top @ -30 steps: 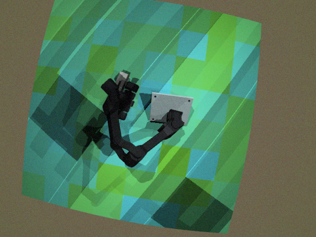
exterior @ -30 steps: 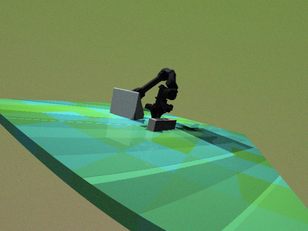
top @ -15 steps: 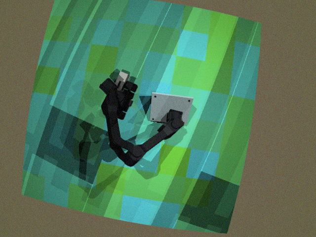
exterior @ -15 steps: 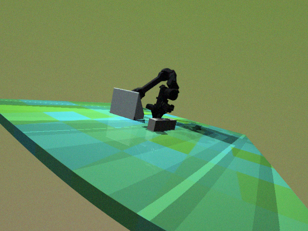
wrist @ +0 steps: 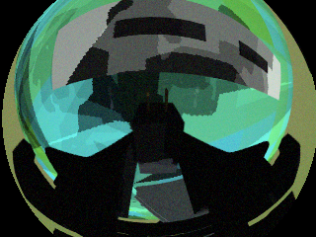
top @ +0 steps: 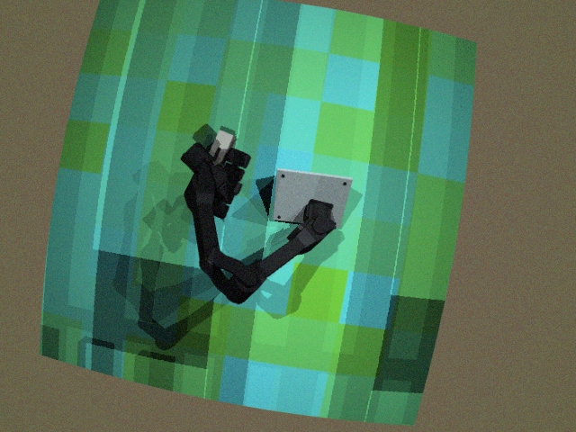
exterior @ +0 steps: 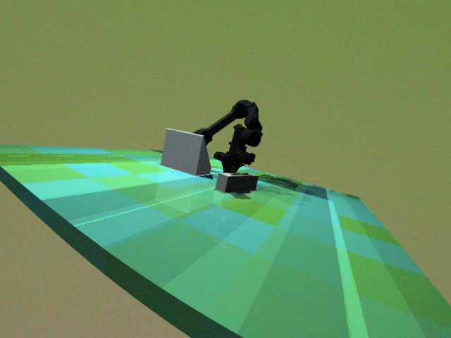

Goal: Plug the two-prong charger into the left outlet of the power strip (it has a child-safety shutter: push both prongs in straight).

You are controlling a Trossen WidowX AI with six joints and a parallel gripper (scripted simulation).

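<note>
The dark charger is 2 cm ahead of my gripper tip and 1 cm above it.
</note>
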